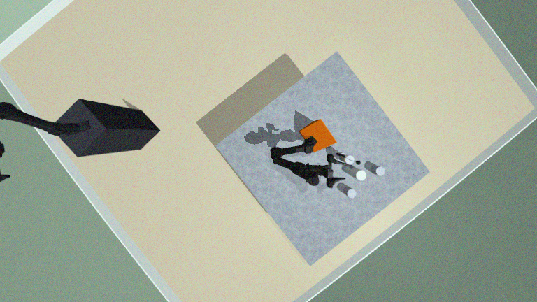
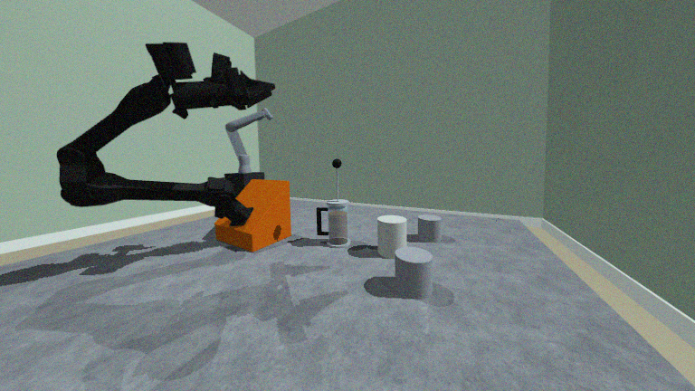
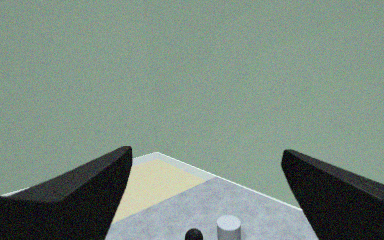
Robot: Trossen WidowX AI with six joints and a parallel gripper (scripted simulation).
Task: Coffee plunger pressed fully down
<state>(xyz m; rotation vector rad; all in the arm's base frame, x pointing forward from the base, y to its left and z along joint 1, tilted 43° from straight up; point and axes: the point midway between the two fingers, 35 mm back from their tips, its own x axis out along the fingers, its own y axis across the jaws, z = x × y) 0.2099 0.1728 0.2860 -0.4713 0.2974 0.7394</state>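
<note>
My gripper tip is 32 cm above the glass coffee press, 14 cm to the right of it and 10 cm short of it.
</note>
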